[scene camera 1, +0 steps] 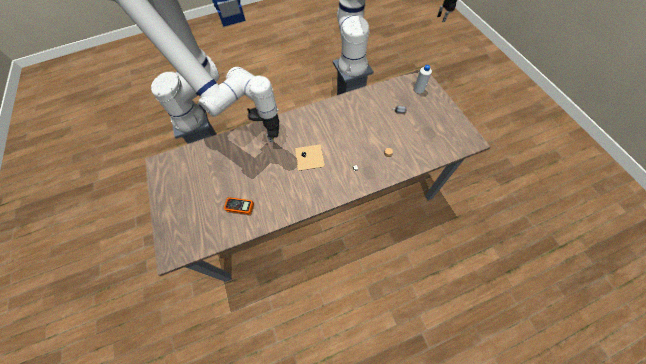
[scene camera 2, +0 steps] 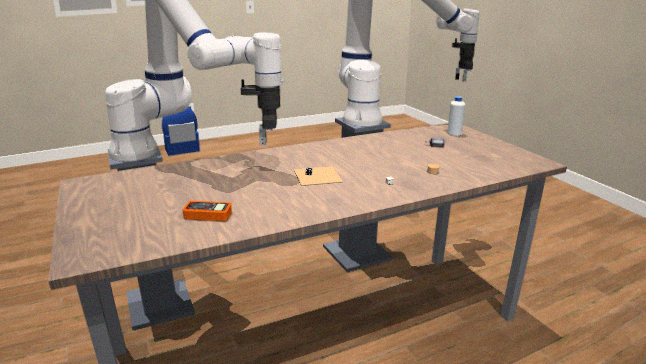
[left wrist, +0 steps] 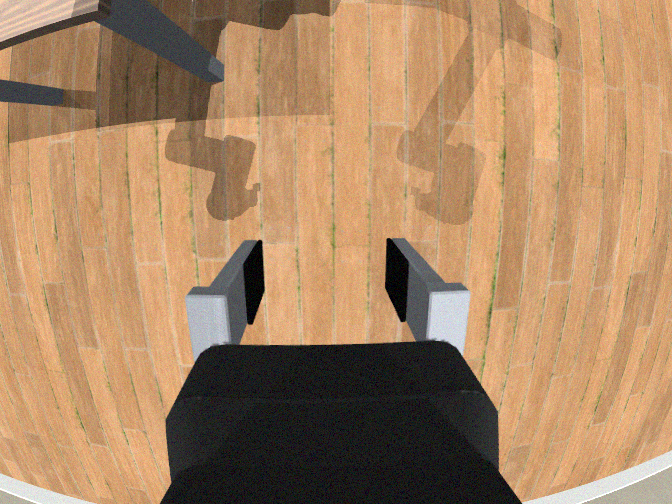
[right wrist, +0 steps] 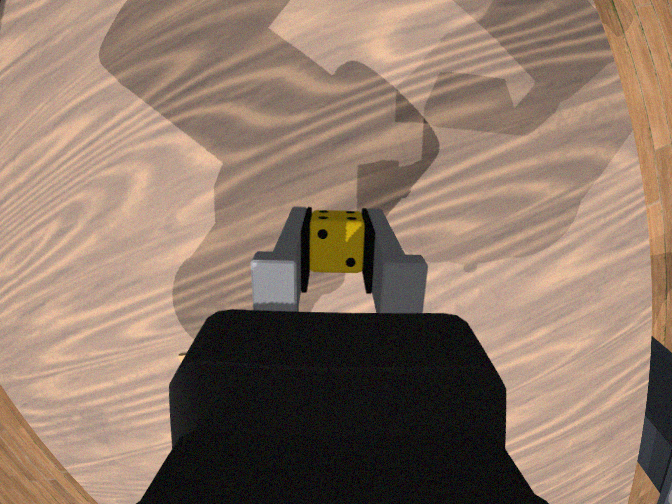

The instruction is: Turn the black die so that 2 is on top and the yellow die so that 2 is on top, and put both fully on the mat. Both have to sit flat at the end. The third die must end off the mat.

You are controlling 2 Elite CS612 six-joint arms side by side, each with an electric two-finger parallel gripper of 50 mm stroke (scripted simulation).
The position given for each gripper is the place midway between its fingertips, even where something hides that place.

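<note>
The left gripper (left wrist: 324,264) is visible in the left wrist view, while the right gripper (scene camera 2: 263,144) appears both in scene camera 2 and, as the same gripper, at (right wrist: 336,233). The scene also has a yellow die (right wrist: 336,237), and in the left wrist view the die is out of frame.
</note>
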